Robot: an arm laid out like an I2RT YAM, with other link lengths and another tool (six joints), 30 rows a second.
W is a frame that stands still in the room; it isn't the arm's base.
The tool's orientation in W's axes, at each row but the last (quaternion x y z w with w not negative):
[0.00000, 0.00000, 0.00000, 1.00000]
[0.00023, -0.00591, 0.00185, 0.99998]
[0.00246, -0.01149, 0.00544, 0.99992]
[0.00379, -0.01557, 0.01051, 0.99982]
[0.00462, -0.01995, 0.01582, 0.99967]
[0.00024, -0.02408, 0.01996, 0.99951]
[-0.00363, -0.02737, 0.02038, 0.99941]
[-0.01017, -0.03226, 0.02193, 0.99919]
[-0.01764, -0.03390, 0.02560, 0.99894]
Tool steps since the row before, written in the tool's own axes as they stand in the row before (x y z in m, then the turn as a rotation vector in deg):
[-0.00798, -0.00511, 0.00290, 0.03, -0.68, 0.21]
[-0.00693, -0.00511, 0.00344, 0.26, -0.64, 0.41]
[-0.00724, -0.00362, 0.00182, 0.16, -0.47, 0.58]
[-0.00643, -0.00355, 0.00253, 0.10, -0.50, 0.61]
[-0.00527, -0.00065, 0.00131, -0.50, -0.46, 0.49]
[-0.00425, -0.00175, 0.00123, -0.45, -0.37, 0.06]
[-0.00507, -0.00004, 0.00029, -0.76, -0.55, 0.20]
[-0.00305, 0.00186, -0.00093, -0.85, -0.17, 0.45]
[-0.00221, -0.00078, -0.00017, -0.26, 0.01, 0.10]
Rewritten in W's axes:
[-0.00798, -0.00511, 0.00290, 0.03, -0.68, 0.21]
[-0.00695, -0.00514, 0.00336, 0.26, -0.64, 0.41]
[-0.00724, -0.00371, 0.00164, 0.15, -0.47, 0.58]
[-0.00643, -0.00370, 0.00230, 0.09, -0.50, 0.61]
[-0.00529, -0.00083, 0.00109, -0.50, -0.48, 0.47]
[-0.00423, -0.00192, 0.00102, -0.44, -0.39, 0.04]
[-0.00507, -0.00025, 0.00001, -0.75, -0.58, 0.16]
[-0.00306, 0.00170, -0.00116, -0.87, -0.20, 0.40]
[-0.00215, -0.00090, -0.00029, -0.27, 0.00, 0.08]

